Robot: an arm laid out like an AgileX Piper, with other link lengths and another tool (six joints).
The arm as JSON. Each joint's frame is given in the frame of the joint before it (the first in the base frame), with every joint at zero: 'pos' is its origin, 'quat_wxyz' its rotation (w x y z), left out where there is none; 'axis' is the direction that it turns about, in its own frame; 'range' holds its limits. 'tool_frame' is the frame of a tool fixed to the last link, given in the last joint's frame.
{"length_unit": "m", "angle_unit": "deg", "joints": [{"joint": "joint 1", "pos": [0.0, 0.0, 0.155], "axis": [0.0, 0.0, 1.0], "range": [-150.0, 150.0]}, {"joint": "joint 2", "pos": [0.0, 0.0, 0.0], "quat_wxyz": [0.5, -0.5, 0.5, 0.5], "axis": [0.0, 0.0, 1.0], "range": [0.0, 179.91]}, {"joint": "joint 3", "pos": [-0.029, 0.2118, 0.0], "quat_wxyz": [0.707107, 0.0, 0.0, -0.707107], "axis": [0.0, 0.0, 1.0], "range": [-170.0, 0.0]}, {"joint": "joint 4", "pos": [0.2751, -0.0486, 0.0], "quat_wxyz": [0.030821, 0.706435, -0.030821, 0.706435], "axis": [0.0, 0.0, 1.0], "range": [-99.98, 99.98]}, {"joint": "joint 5", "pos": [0.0, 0.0, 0.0], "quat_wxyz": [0.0, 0.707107, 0.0, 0.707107], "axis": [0.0, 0.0, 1.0], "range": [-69.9, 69.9]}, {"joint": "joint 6", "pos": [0.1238, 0.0, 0.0], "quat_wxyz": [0.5, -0.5, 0.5, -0.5], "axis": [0.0, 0.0, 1.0], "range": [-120.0, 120.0]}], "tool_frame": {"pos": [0.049, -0.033, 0.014], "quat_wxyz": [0.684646, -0.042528, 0.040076, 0.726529]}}
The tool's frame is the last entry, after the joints.
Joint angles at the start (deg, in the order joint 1, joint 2, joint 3, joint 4, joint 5, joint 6):
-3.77 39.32 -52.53 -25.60 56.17 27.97
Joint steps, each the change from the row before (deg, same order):
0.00 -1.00 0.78 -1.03 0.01 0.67
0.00 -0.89 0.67 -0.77 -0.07 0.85
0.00 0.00 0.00 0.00 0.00 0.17
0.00 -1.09 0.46 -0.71 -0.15 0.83
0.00 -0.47 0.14 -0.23 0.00 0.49
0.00 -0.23 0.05 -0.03 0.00 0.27
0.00 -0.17 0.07 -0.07 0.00 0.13
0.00 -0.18 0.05 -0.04 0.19 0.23
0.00 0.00 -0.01 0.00 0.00 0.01
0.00 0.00 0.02 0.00 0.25 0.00
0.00 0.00 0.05 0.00 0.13 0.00
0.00 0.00 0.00 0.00 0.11 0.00
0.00 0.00 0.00 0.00 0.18 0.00
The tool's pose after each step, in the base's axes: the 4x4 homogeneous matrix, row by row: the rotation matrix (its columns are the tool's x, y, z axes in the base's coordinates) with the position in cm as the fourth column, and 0 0 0 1 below. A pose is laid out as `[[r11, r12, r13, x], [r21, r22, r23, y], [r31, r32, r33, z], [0, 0, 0, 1]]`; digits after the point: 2 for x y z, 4 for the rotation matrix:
[[-0.5948, -0.4414, 0.6718, 24.85], [-0.8032, 0.2924, -0.5190, -4.82], [0.0326, -0.8483, -0.5285, 38.83], [0, 0, 0, 1]]
[[-0.6043, -0.4292, 0.6713, 24.55], [-0.7962, 0.2955, -0.5279, -4.97], [0.0282, -0.8535, -0.5203, 38.85], [0, 0, 0, 1]]
[[-0.6056, -0.4276, 0.6711, 24.55], [-0.7954, 0.2980, -0.5278, -4.98], [0.0257, -0.8534, -0.5206, 38.86], [0, 0, 0, 1]]
[[-0.6141, -0.4084, 0.6753, 24.15], [-0.7890, 0.3004, -0.5359, -5.11], [0.0160, -0.8620, -0.5067, 39.12], [0, 0, 0, 1]]
[[-0.6187, -0.3987, 0.6770, 23.96], [-0.7856, 0.3046, -0.5386, -5.17], [0.0086, -0.8650, -0.5016, 39.26], [0, 0, 0, 1]]
[[-0.6207, -0.3934, 0.6782, 23.87], [-0.7840, 0.3080, -0.5389, -5.19], [0.0031, -0.8662, -0.4996, 39.34], [0, 0, 0, 1]]
[[-0.6219, -0.3906, 0.6787, 23.80], [-0.7831, 0.3090, -0.5397, -5.21], [0.0011, -0.8671, -0.4981, 39.38], [0, 0, 0, 1]]
[[-0.6248, -0.3885, 0.6773, 23.72], [-0.7808, 0.3130, -0.5408, -5.25], [-0.0019, -0.8667, -0.4989, 39.39], [0, 0, 0, 1]]
[[-0.6249, -0.3882, 0.6773, 23.71], [-0.7807, 0.3131, -0.5408, -5.25], [-0.0021, -0.8667, -0.4988, 39.39], [0, 0, 0, 1]]
[[-0.6264, -0.3912, 0.6742, 23.70], [-0.7795, 0.3147, -0.5416, -5.27], [-0.0003, -0.8648, -0.5021, 39.32], [0, 0, 0, 1]]
[[-0.6272, -0.3933, 0.6722, 23.70], [-0.7789, 0.3156, -0.5420, -5.29], [0.0010, -0.8635, -0.5043, 39.26], [0, 0, 0, 1]]
[[-0.6279, -0.3945, 0.6709, 23.69], [-0.7783, 0.3163, -0.5424, -5.30], [0.0018, -0.8627, -0.5056, 39.23], [0, 0, 0, 1]]
[[-0.6290, -0.3964, 0.6688, 23.67], [-0.7774, 0.3174, -0.5430, -5.32], [0.0029, -0.8614, -0.5078, 39.19], [0, 0, 0, 1]]

